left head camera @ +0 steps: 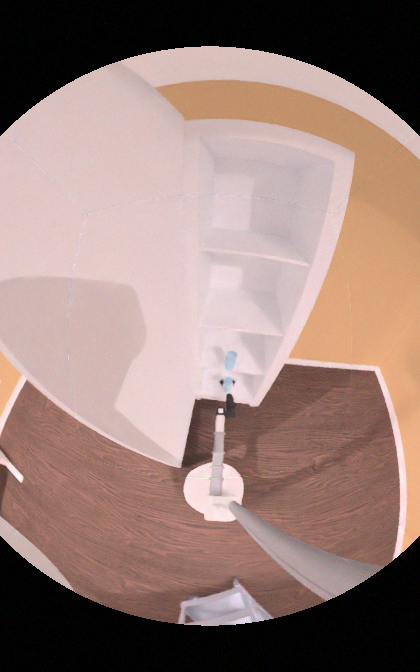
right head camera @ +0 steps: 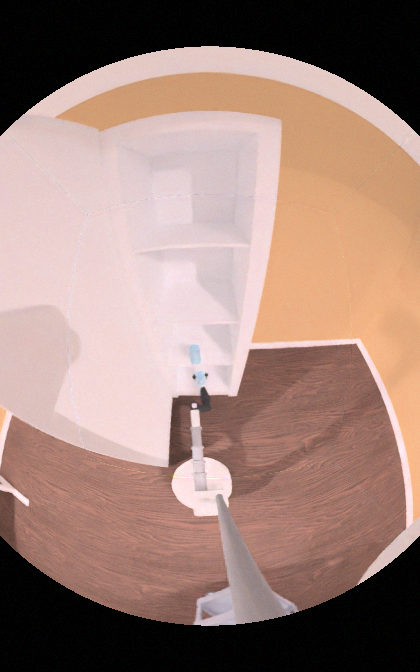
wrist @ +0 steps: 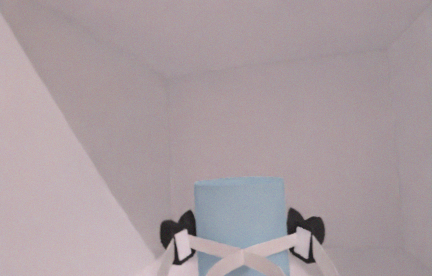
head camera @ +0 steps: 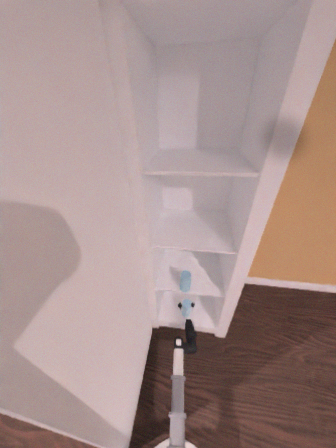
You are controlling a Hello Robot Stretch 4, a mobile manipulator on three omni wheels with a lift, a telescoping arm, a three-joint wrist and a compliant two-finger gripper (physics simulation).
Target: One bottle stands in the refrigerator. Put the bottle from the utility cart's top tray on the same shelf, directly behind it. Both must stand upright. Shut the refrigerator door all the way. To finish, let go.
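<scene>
My gripper is shut on a light blue bottle, which looks upright. It is at the refrigerator's lowest compartment, below the shelf that bears the other bottle. That standing bottle is upright and does not show in the wrist view. The wrist view shows the compartment's ceiling and back wall beyond the held bottle, whose lower part is hidden. The refrigerator is open; its door stands wide on the left.
The arm reaches forward from the base, right of the door's lower edge. The refrigerator's right side wall stands close to the right of the gripper. The utility cart is behind the base. An orange wall is on the right.
</scene>
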